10 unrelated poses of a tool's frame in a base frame.
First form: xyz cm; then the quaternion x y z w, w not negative.
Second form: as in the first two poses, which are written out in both.
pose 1, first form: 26.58, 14.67, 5.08, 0.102, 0.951, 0.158, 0.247
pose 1, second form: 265.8, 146.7, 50.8, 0.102, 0.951, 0.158, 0.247
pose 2, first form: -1.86, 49.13, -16.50, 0.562, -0.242, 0.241, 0.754
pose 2, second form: -18.6, 491.3, -165.0, 0.562, -0.242, 0.241, 0.754
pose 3, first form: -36.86, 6.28, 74.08, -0.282, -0.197, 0.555, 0.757
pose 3, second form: -368.6, 62.8, 740.8, -0.282, -0.197, 0.555, 0.757
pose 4, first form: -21.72, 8.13, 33.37, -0.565, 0.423, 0.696, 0.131
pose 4, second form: -217.2, 81.3, 333.7, -0.565, 0.423, 0.696, 0.131
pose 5, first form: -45.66, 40.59, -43.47, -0.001, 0.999, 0.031, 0.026
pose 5, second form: -456.6, 405.9, -434.7, -0.001, 0.999, 0.031, 0.026
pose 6, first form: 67.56, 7.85, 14.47, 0.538, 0.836, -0.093, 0.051
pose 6, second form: 675.6, 78.5, 144.7, 0.538, 0.836, -0.093, 0.051
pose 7, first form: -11.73, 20.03, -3.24, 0.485, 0.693, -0.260, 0.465
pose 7, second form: -117.3, 200.3, -32.4, 0.485, 0.693, -0.260, 0.465
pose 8, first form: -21.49, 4.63, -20.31, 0.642, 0.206, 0.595, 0.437
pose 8, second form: -214.9, 46.3, -203.1, 0.642, 0.206, 0.595, 0.437
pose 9, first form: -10.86, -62.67, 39.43, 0.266, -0.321, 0.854, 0.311
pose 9, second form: -108.6, -626.7, 394.3, 0.266, -0.321, 0.854, 0.311
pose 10, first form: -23.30, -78.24, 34.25, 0.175, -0.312, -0.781, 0.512
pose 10, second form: -233.0, -782.4, 342.5, 0.175, -0.312, -0.781, 0.512
